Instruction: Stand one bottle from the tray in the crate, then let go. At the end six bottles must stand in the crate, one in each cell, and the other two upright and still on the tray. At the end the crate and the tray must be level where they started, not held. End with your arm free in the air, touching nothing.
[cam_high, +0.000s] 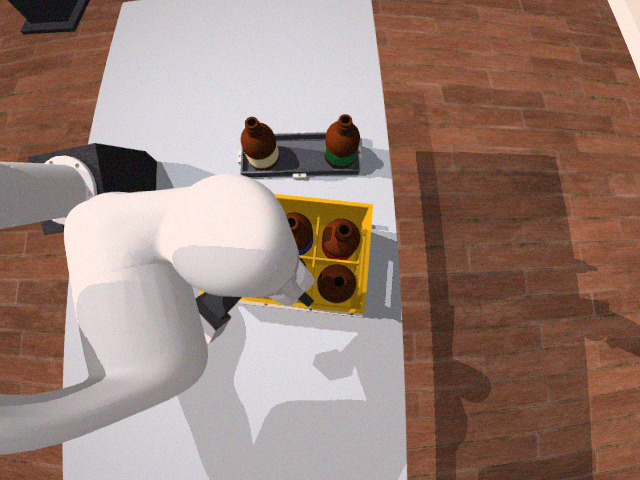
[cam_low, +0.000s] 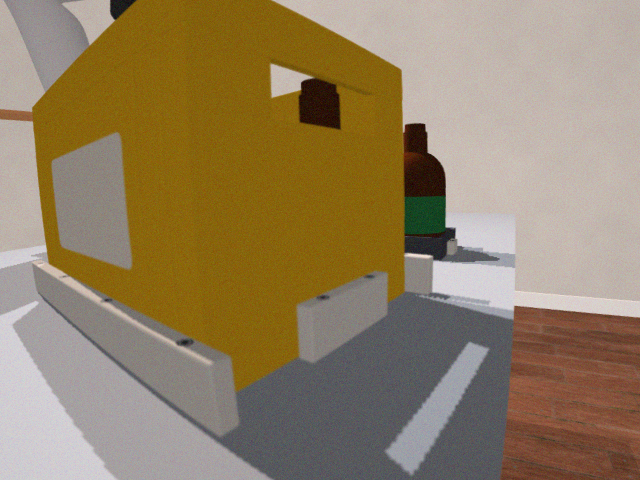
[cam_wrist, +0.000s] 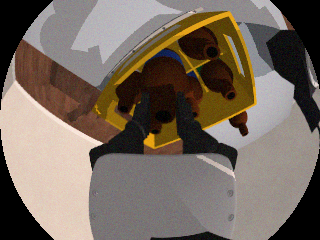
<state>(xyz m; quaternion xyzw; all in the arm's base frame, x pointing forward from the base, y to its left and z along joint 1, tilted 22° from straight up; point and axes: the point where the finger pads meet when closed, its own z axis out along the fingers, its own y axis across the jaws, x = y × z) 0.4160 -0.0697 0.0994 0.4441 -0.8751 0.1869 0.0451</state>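
Now: hand 140 mm above the crate and 40 mm to the right of it. Also, from my hand: cream-labelled bottle (280 mm to the left, 140 mm below, 100 mm behind); then green-label bottle (310 mm to the left, 140 mm below, 80 mm ahead); then dark tray (300 mm to the left, 220 mm below, 20 mm behind).
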